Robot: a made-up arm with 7 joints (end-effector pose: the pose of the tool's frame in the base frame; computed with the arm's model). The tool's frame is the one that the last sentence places.
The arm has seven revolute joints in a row. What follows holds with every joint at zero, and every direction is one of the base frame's. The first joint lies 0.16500 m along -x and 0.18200 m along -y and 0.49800 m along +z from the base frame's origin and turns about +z. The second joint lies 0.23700 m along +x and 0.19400 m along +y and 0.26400 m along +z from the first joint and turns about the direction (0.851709, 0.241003, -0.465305). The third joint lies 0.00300 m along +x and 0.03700 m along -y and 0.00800 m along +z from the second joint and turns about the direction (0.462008, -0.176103, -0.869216). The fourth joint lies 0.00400 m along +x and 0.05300 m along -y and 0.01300 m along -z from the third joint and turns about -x. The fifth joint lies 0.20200 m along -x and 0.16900 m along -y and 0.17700 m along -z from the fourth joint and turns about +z. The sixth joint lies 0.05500 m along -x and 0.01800 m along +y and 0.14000 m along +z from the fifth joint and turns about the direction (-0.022, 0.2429, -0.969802). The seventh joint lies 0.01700 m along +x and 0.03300 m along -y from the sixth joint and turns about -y. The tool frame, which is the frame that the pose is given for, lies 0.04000 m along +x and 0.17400 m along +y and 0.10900 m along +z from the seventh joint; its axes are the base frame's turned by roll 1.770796, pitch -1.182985 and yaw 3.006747 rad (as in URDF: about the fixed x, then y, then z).
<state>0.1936 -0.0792 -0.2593 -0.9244 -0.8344 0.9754 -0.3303</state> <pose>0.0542 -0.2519 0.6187 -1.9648 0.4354 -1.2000</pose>
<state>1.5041 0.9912 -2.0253 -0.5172 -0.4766 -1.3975 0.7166</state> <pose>0.0952 0.0762 0.7265 1.4284 0.5195 0.3120</pose>
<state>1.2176 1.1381 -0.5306 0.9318 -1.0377 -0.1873 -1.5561</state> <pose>-0.1132 0.0007 0.6445 -1.5684 -0.7728 0.0611</pose>
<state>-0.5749 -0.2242 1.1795 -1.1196 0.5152 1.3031 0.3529</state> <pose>0.0386 -0.0838 0.6373 0.5471 -0.6974 2.6859</pose>
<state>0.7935 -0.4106 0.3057 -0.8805 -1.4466 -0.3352 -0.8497</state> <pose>0.0264 -0.0213 0.6881 -1.1166 -0.1806 -0.8896</pose>
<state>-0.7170 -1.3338 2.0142 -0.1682 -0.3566 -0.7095 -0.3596</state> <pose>0.1146 -0.0247 0.6598 0.8556 1.4234 2.1530</pose>
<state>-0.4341 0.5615 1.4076 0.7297 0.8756 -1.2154 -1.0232</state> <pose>0.0545 0.2667 0.9995 -0.7560 -0.8860 -1.0196</pose>
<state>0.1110 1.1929 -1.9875 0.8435 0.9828 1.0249 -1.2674</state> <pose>0.1696 -0.1268 0.6886 -1.3955 -2.0203 0.2702</pose>
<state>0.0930 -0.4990 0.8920 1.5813 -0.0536 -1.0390 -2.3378</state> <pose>-0.2619 -0.0550 0.6419 -2.7376 0.6587 0.9135</pose>
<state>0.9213 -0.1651 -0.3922 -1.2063 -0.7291 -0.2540 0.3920</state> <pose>-0.0723 -0.0664 0.8488 -0.3422 -0.9468 -1.0996</pose>
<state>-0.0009 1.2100 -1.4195 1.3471 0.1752 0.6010 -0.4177</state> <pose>0.0197 -0.1287 0.7586 -1.3696 -2.2380 -0.8529</pose>
